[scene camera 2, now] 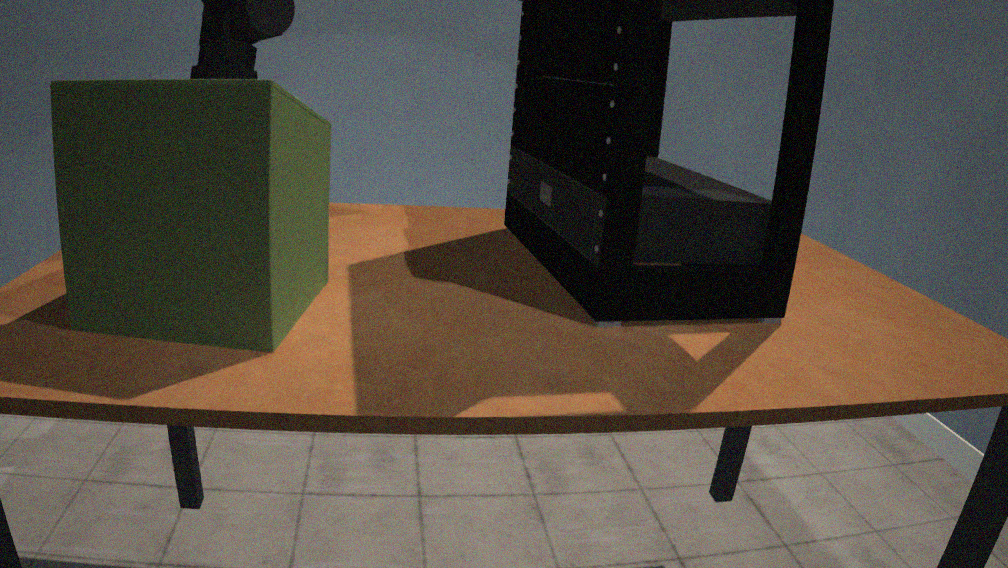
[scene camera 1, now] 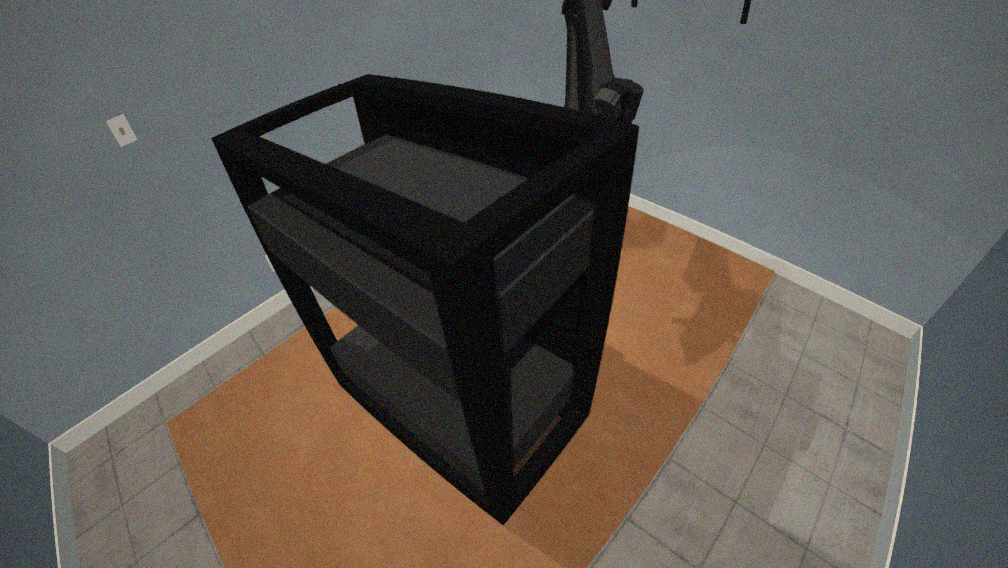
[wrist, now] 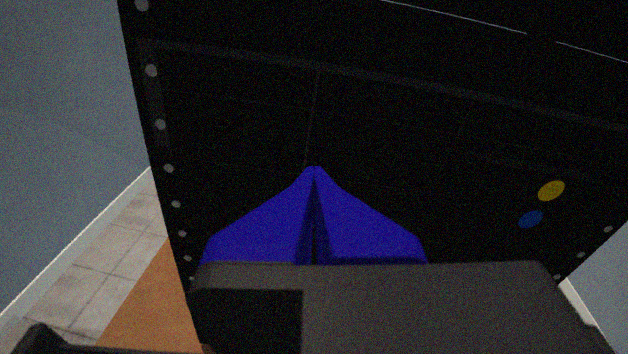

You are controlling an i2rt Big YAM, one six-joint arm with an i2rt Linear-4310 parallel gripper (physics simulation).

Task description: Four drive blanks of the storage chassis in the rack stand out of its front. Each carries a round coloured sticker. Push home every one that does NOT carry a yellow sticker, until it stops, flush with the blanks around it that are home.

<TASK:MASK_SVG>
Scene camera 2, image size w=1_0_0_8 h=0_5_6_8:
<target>rack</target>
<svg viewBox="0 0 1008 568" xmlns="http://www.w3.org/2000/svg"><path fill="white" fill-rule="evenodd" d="M519 0L522 1L504 221L506 229L513 233L582 306L598 327L621 327L621 321L757 318L763 323L781 323L781 318L784 318L812 172L834 0ZM672 21L796 16L787 99L772 201L658 158Z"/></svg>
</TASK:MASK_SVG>
